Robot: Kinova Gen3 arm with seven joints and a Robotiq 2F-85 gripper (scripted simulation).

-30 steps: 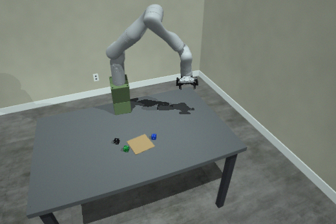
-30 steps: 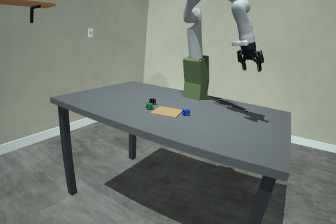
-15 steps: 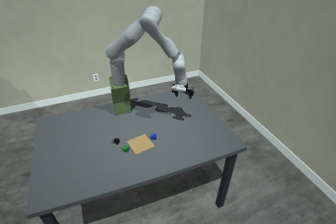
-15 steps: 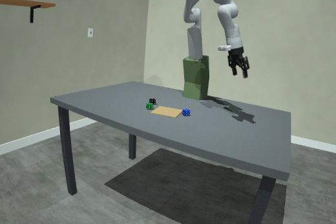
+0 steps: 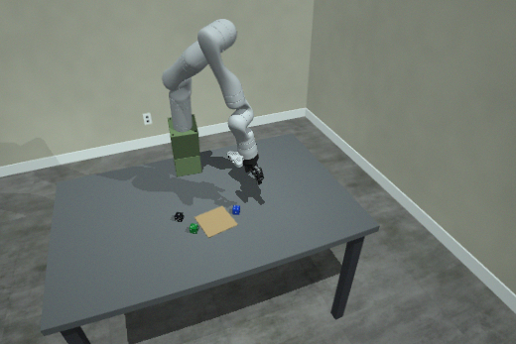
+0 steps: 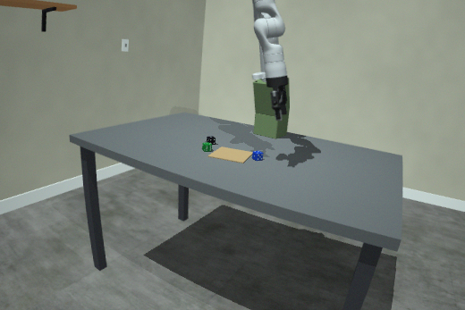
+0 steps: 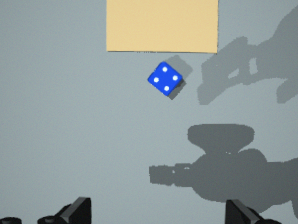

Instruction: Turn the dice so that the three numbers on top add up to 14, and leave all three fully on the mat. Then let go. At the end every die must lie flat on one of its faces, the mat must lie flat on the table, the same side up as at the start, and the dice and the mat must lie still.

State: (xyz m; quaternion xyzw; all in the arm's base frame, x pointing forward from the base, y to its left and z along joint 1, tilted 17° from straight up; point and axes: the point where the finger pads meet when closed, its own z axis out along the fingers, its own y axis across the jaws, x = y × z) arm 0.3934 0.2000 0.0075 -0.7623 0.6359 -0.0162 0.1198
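The green die lies 30 mm ahead of my hand, 280 mm to the right of it and 170 mm below it. From my hand the other things lie so: tan mat 10 mm ahead, 180 mm to the right, 180 mm below; then black die 70 mm behind, 330 mm to the right, 170 mm below; then blue die 10 mm behind, 80 mm to the right, 170 mm below.
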